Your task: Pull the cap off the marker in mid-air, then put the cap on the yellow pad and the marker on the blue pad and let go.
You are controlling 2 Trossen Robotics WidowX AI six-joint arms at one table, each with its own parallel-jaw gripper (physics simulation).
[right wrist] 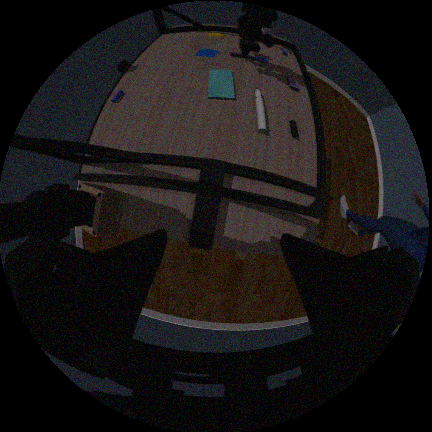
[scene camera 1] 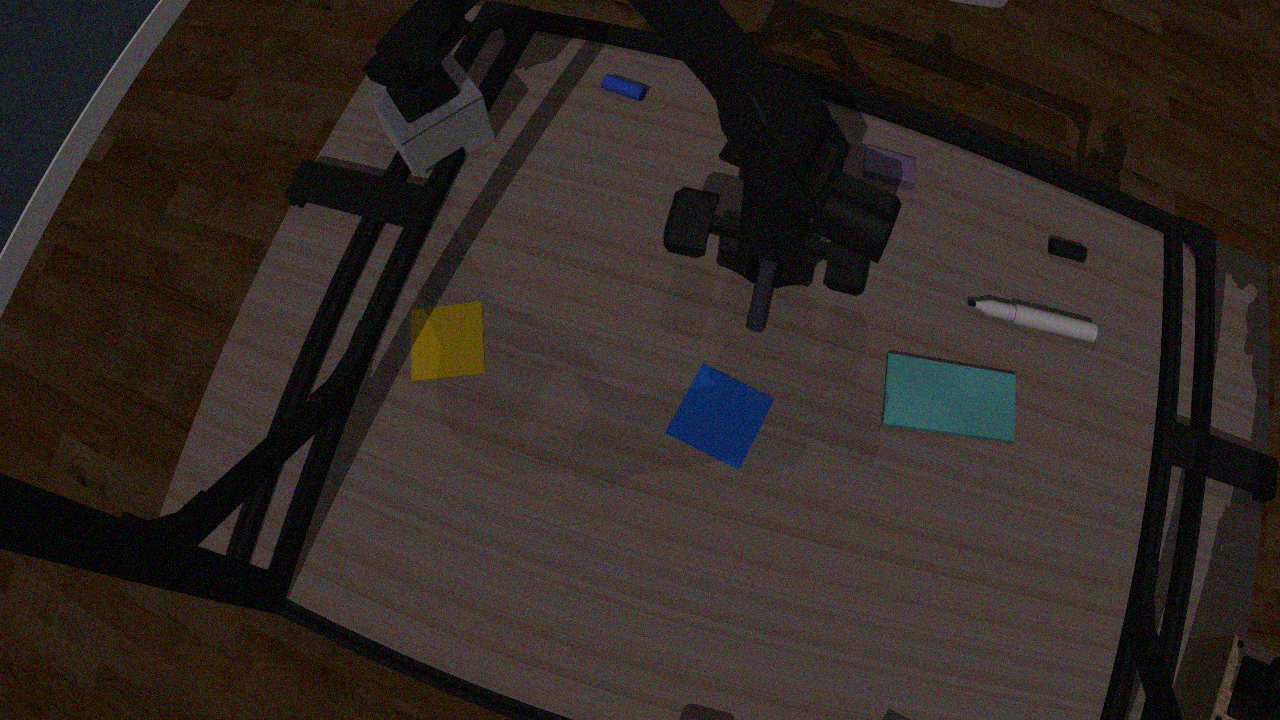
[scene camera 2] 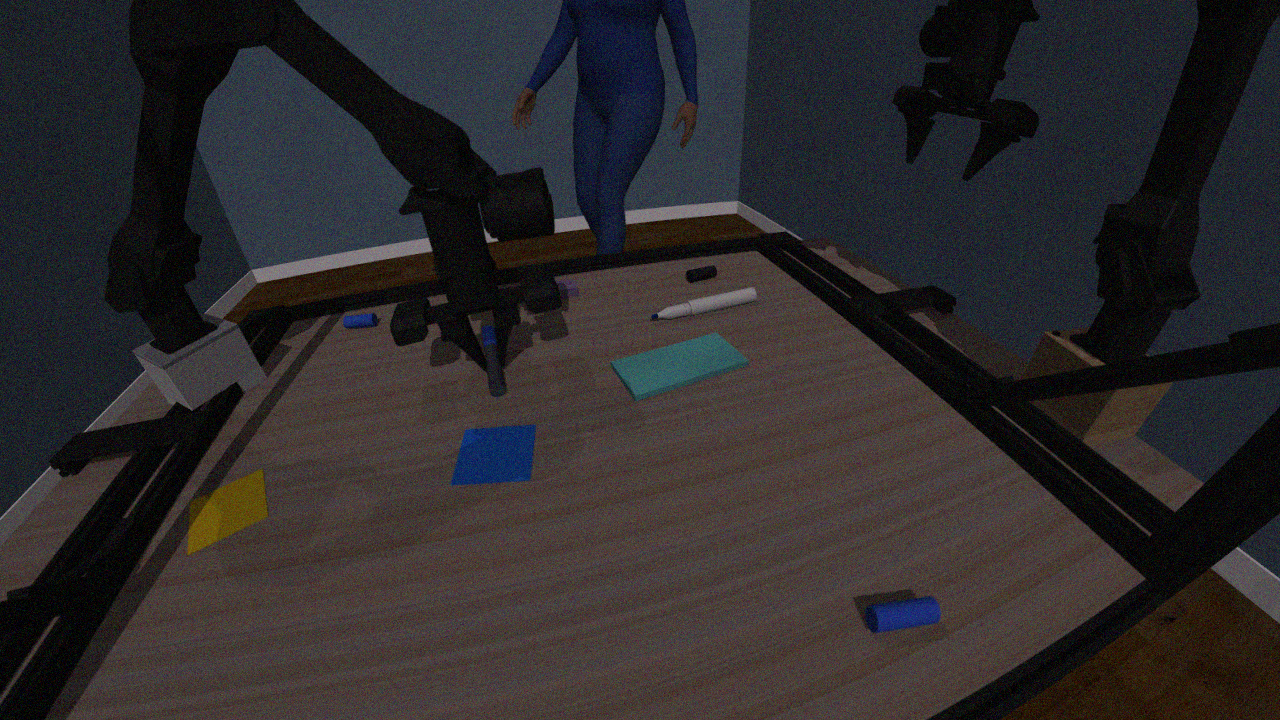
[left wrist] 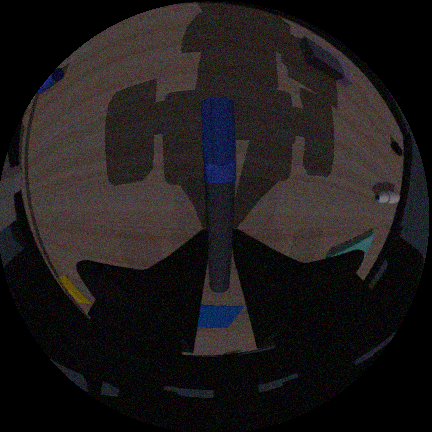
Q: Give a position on a yellow pad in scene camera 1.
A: At 446,341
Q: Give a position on a blue cap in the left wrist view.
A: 217,114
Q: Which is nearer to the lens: the blue cap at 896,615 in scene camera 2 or the white marker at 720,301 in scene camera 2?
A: The blue cap.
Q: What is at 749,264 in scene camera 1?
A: My left gripper.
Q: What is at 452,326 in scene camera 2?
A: My left gripper.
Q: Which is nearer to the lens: the teal block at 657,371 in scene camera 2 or the blue cap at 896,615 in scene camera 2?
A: The blue cap.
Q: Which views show my right gripper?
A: The right wrist view and scene camera 2 only.
